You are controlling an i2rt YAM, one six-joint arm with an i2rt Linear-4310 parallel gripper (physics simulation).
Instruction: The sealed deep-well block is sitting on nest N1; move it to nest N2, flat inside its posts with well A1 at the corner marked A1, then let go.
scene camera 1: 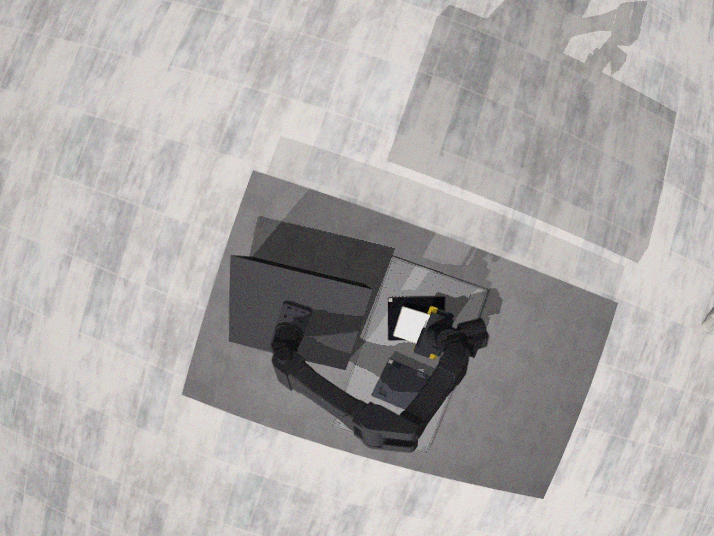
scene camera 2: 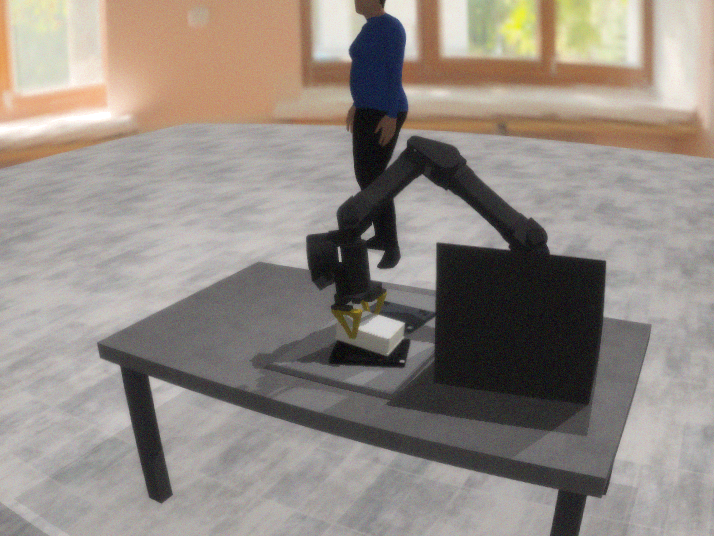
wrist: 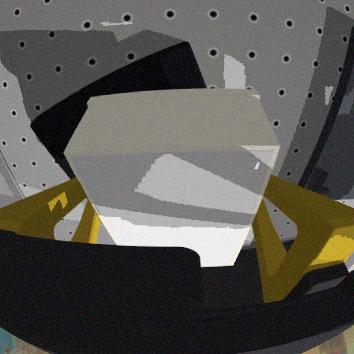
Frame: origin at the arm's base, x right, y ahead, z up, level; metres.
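Seen in the pictures: gripper, fingertip midpoint: [scene camera 1: 426, 329] [scene camera 2: 362, 330] [wrist: 174, 174]; arm's base, link origin: [scene camera 1: 289, 328] [scene camera 2: 531, 295].
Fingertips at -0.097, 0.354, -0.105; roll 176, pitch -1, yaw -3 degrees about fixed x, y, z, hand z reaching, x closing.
Observation:
Pixels of each thing's middle, then the offset from my fingertips to it, as dx, dy, dz. Level surfaces: height alone.
- sealed deep-well block, body centre: [wrist: 177, 201] [scene camera 2: 370, 330] [scene camera 1: 419, 327] +0.001, -0.019, +0.003
- black nest, body centre: [wrist: 150, 178] [scene camera 2: 370, 349] [scene camera 1: 416, 318] -0.019, -0.028, -0.031
- grey table, surface height: dz -0.054
The sealed deep-well block [scene camera 1: 410, 324] [scene camera 2: 380, 334] [wrist: 175, 125] is white and boxy. My gripper [scene camera 1: 432, 333] [scene camera 2: 359, 325] [wrist: 174, 174] is shut on it, with a yellow finger on each side. The block looks level and appears to be a little above a black nest [scene camera 1: 392, 314] [scene camera 2: 369, 358] [wrist: 155, 70]. It is turned relative to that nest and overlaps it off-centre. A second, dark grey nest [scene camera 1: 386, 386] [scene camera 2: 412, 314] [wrist: 342, 150] lies beside it, partly under the arm in scene camera 1. The nest labels, the A1 marks and well A1 cannot be read.
Both nests are on a light perforated board [scene camera 1: 374, 323] [wrist: 240, 30] on the grey table [scene camera 1: 519, 375] [scene camera 2: 201, 334]. A large dark upright panel [scene camera 1: 299, 300] [scene camera 2: 519, 323] stands beside the board, near the arm's base. A person [scene camera 2: 377, 63] stands behind the table.

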